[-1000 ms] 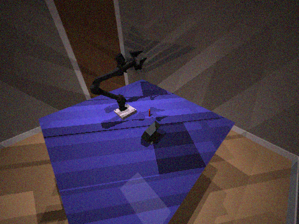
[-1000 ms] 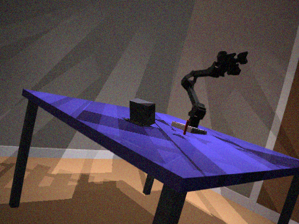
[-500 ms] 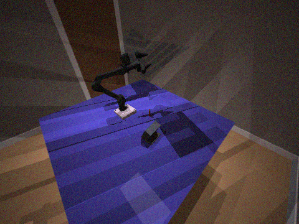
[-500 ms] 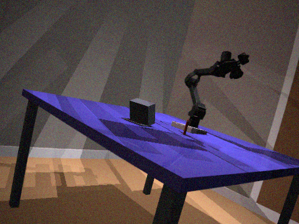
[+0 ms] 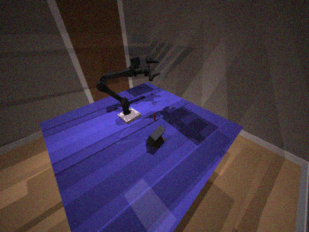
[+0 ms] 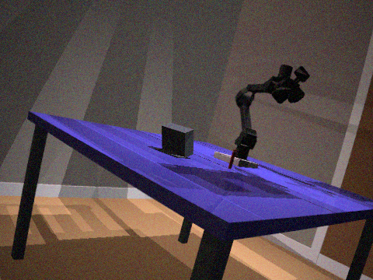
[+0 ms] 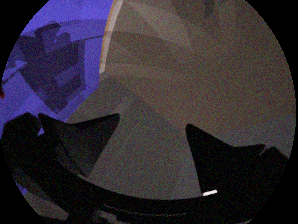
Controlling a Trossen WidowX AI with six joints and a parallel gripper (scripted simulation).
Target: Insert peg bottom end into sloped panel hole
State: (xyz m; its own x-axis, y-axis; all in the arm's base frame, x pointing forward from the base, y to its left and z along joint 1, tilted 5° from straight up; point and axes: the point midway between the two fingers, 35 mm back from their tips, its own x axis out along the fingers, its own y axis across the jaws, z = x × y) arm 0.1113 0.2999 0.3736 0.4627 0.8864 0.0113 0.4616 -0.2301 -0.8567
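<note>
Now: the red peg 360 mm below my gripper tip, 140 mm to the right of it and 120 mm ahead of it. The rest, counted from my gripper tip: dark sloped panel (360 mm below, 330 mm ahead, 270 mm to the right).
</note>
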